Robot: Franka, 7 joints.
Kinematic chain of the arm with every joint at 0, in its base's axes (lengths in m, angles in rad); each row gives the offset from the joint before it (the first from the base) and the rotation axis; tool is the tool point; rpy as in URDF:
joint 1: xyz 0 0 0.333 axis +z
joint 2: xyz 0 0 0 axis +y
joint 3: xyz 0 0 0.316 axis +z
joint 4: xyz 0.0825 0 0 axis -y
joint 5: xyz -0.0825 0 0.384 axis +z
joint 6: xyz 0 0 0 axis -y
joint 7: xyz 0.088 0 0 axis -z
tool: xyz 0 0 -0.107 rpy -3.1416 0 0
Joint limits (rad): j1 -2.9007..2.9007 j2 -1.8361..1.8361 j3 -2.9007..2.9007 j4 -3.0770..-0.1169 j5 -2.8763..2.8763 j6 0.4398..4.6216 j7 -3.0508..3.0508
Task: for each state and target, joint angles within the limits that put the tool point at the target. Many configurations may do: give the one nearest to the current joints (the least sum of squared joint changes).
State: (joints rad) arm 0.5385 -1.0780 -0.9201 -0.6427 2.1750 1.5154 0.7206
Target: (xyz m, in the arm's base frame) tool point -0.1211 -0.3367 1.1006
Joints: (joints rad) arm 0.6966 -0.6476 -0.8792 -0.6289 2.2740 1.9418 0.7206
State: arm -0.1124 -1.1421 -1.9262 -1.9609 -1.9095 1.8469 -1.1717
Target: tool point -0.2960 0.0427 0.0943
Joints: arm -0.6284 -0.5668 -2.4487 -2.7014 -1.6397 1.4422 -1.1717
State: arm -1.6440 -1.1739 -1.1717 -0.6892 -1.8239 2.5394 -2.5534
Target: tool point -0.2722 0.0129 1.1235
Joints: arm -1.4296 -0.4577 -0.7872 -0.8030 -1.8194 2.6485 -2.5534
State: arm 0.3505 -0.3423 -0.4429 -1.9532 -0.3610 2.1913 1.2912
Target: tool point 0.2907 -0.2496 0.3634
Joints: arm 0.0392 -0.4385 -0.7011 -2.5471 -0.3652 1.8751 1.2912
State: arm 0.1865 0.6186 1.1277 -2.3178 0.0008 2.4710 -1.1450
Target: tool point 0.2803 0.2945 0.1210
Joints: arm -0.1140 0.5330 0.7944 -2.5023 -0.0042 2.4036 -1.1450
